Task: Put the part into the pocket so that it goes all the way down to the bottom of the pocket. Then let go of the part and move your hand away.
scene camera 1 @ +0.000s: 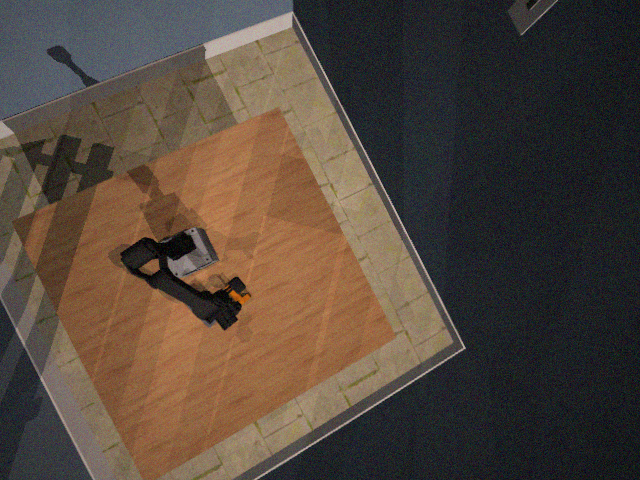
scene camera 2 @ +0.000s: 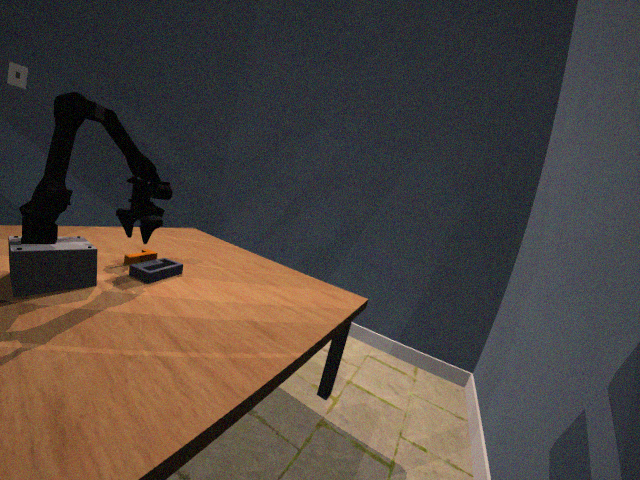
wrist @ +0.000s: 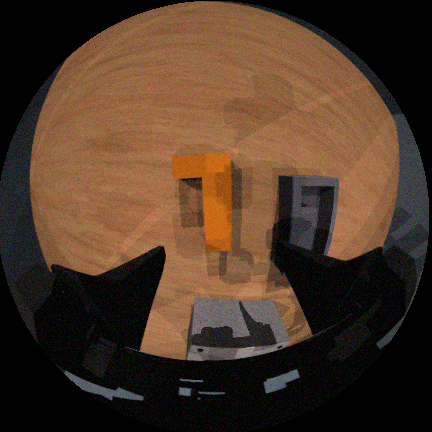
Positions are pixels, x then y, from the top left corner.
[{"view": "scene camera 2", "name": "my gripper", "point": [137, 240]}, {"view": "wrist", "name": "my gripper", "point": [221, 249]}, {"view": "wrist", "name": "orange L-shaped block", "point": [214, 168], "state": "on the table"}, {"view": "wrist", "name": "dark grey pocket block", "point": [307, 203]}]
